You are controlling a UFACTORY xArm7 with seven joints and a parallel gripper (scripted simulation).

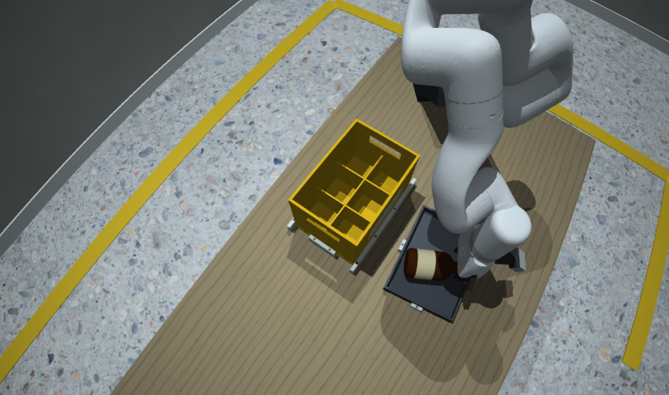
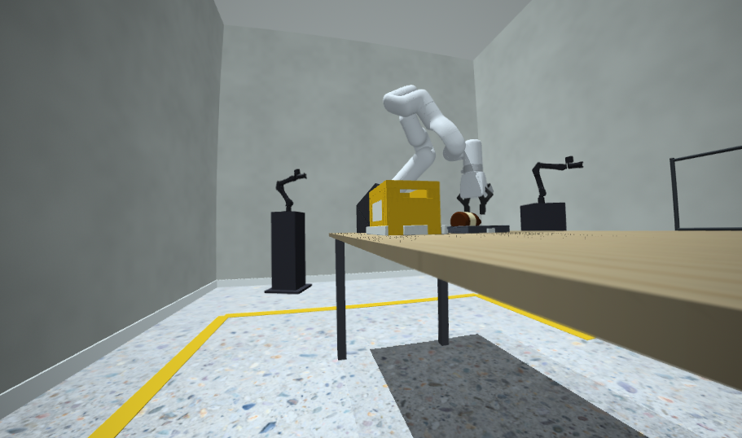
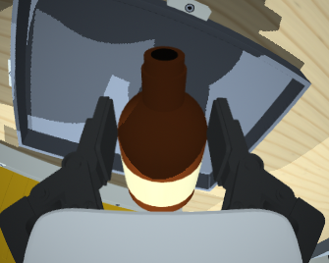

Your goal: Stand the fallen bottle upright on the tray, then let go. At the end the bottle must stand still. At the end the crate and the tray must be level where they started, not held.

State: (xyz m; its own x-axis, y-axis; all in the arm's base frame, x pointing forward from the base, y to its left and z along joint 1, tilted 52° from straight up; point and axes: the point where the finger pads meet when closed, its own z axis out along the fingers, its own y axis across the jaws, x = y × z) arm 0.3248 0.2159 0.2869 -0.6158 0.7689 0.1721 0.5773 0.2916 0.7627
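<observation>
My hand is 40 mm short of the brown bottle, 30 mm to the left of it and 40 mm above it. Also, from my hand: dark grey tray 20 mm ahead, 40 mm to the right, 70 mm below; then yellow crate 100 mm ahead, 300 mm to the right.
</observation>
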